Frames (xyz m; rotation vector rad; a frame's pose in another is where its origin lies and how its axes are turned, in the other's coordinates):
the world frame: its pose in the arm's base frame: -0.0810 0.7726 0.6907 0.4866 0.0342 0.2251
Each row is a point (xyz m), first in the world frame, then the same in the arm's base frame.
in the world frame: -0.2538 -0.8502 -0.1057
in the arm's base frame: -0.1621 0.0338 0.1947
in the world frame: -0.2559 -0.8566 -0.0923
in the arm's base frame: -0.1616 0.0217 0.2035
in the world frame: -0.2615 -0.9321 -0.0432
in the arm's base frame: -0.1473 -0.0671 0.2115
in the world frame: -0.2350 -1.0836 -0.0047
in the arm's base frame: -0.0869 -0.2091 0.1753
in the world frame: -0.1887 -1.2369 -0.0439
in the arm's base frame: -0.0135 -0.3126 0.0700
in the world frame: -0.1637 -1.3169 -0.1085
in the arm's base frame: 0.0218 -0.3461 -0.0240
